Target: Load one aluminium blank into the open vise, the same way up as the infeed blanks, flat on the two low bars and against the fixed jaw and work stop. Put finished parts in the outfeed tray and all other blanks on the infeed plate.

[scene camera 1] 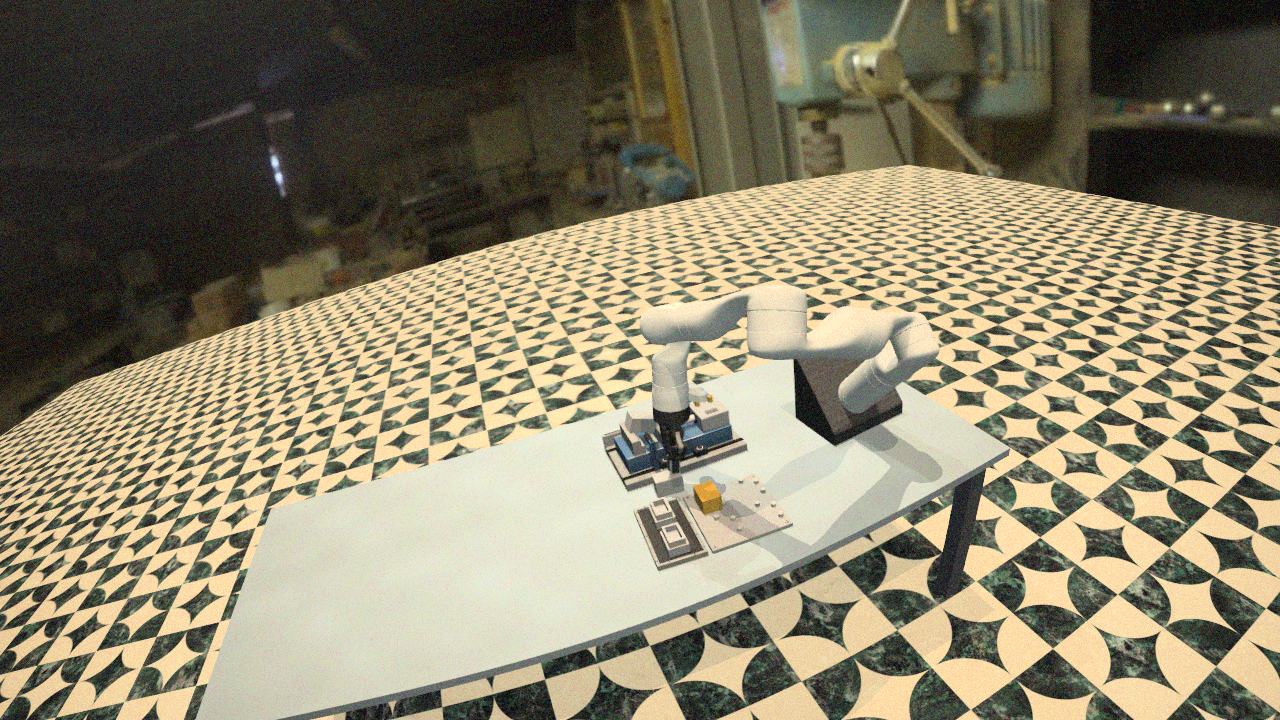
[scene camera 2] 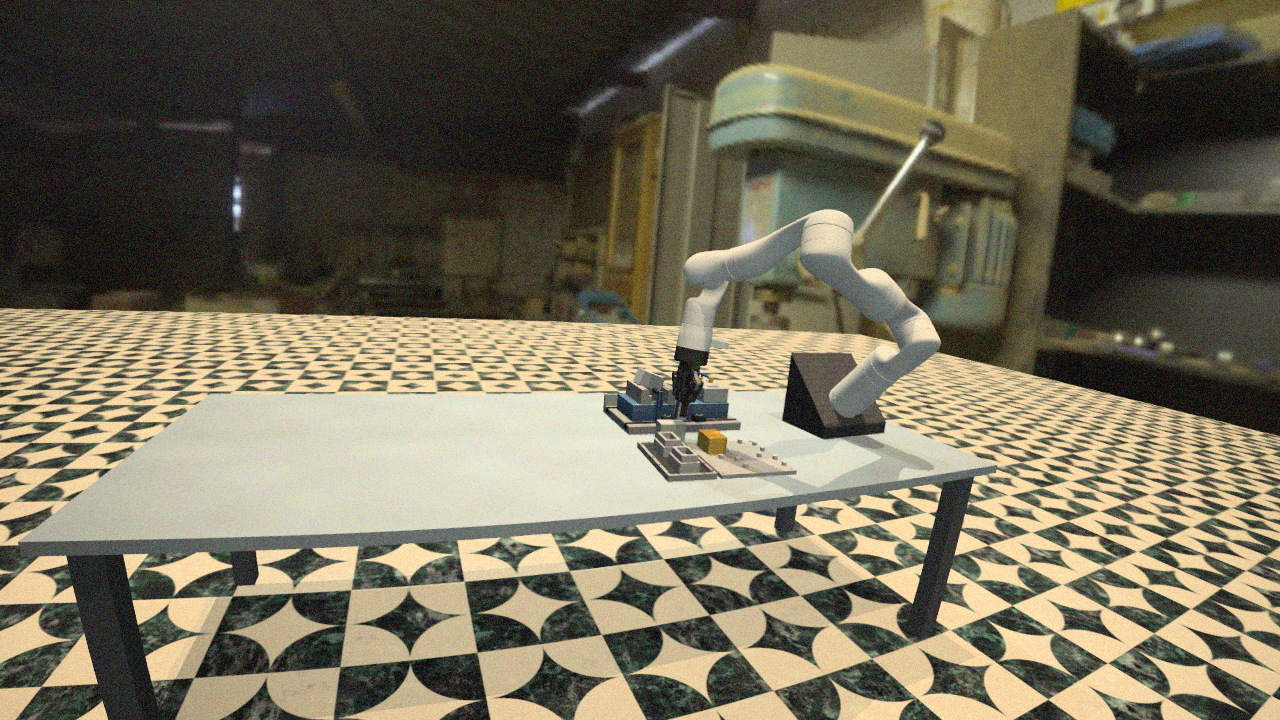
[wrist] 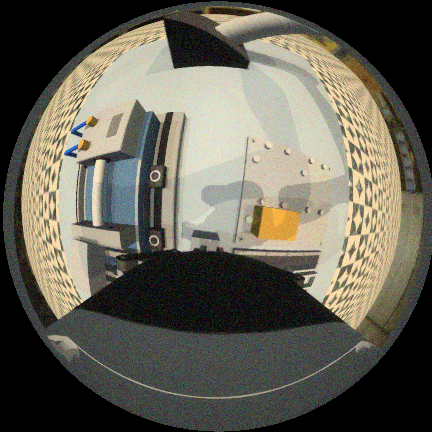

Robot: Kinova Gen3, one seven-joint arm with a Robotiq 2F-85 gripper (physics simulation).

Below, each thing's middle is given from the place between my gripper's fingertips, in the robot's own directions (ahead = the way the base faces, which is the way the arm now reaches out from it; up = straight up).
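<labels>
With the brass blank [scene camera 1: 709, 500] as the reference, my hand is 90 mm to the right of it, 40 mm past it and 30 mm above it. Going by their middles, the brass blank is the nearest to my hand of the things named here. The infeed plate [wrist: 276, 176] is 130 mm to the left of my hand, 90 mm behind it and 40 mm below it. The outfeed tray [scene camera 1: 653, 539] is 130 mm to the left of my hand, 60 mm ahead of it and 50 mm below it.
</labels>
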